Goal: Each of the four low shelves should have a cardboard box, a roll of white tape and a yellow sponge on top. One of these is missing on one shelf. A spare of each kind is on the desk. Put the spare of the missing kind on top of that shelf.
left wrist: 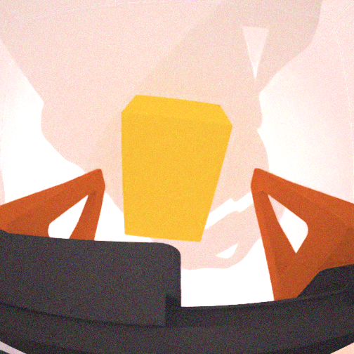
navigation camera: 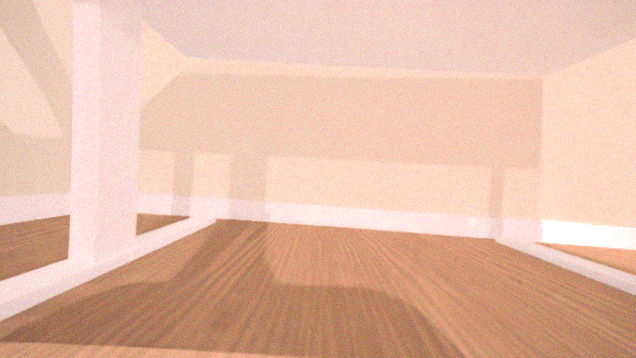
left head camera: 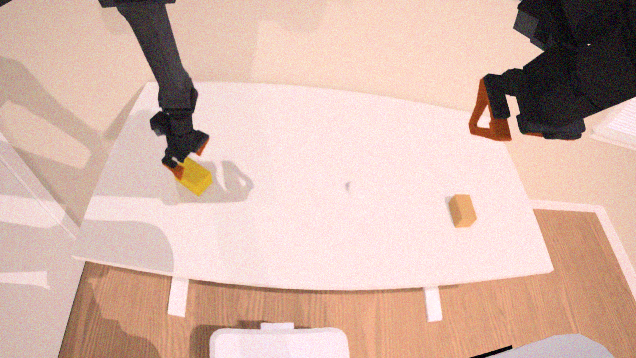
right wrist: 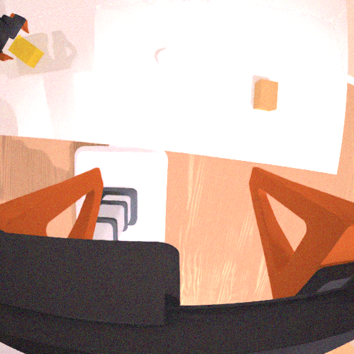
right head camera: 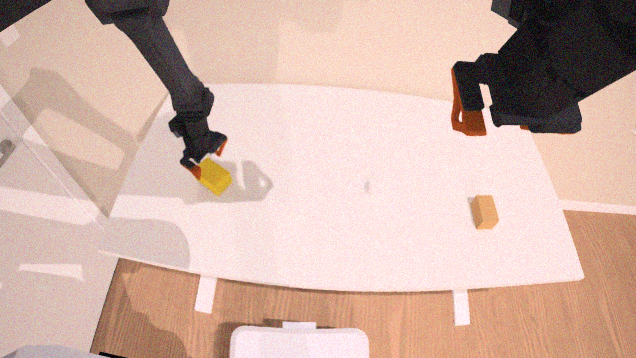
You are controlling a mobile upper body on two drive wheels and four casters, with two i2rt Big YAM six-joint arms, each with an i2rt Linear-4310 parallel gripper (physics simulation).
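Frame: origin at the left arm's base, x ahead, y left, z up, level; millimetres.
Seen in the pictures: left gripper, fingertip midpoint: (left head camera: 188,166) (right head camera: 208,167); right gripper, fingertip midpoint: (left head camera: 498,129) (right head camera: 488,123).
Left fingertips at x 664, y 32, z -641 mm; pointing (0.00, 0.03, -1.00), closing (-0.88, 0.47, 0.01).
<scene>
Offsets run from my left fingertips to a thing's top centre. Level surfaces: height alone.
On the white desk @(49 mm down) (left head camera: 300,240) (right head camera: 320,240) (right wrist: 210,125) lie the yellow sponge @(12 mm back, 9 mm right, 4 mm down) (left head camera: 196,179) (right head camera: 216,177) (left wrist: 175,182) (right wrist: 26,51) at the left, the white tape roll @(43 mm back, 478 mm right, 25 mm down) (left head camera: 352,187) (right head camera: 371,187) (right wrist: 163,55), very faint, near the middle, and the small cardboard box @(134 mm back, 810 mm right, 1 mm up) (left head camera: 462,211) (right head camera: 485,212) (right wrist: 265,95) at the right. My left gripper (left head camera: 190,165) (right head camera: 209,165) (left wrist: 177,176) is open above the sponge; in the left wrist view the sponge shows between its fingers, apart from both. My right gripper (left head camera: 522,134) (right head camera: 505,131) (right wrist: 175,175) is open and empty, high near the desk's far right corner. The low shelves do not show.
A white chair (left head camera: 279,345) (right head camera: 300,345) (right wrist: 145,162) stands on the wooden floor @(769 mm down) (navigation camera: 320,260) by the desk's near edge. In the navigation view, a thick white post (navigation camera: 105,150) stands at the left, with white floor rails and a wall beyond.
</scene>
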